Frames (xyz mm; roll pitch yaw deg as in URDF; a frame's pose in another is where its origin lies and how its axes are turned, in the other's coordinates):
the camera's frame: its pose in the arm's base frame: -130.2 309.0 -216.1 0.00 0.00 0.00
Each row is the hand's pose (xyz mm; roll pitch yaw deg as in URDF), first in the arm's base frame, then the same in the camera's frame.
Working: the arm's base frame: its pose in the camera's frame: 130.2 -309.0 216.1 0.00 0.00 0.00

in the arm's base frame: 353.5 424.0 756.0 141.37 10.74 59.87
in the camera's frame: 483.7 115.0 972.1 141.37 10.74 59.87
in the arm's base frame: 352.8 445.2 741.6 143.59 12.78 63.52
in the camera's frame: 483.0 136.2 957.7 143.59 12.78 63.52
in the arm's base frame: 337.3 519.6 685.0 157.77 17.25 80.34
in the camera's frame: 467.5 210.6 901.1 157.77 17.25 80.34
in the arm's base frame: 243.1 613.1 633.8 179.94 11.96 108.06
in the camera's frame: 373.3 304.1 849.9 179.94 11.96 108.06
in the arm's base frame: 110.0 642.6 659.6 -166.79 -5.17 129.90
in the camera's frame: 240.2 333.6 875.7 -166.79 -5.17 129.90
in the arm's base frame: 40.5 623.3 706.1 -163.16 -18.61 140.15
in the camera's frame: 170.7 314.3 922.2 -163.16 -18.61 140.15
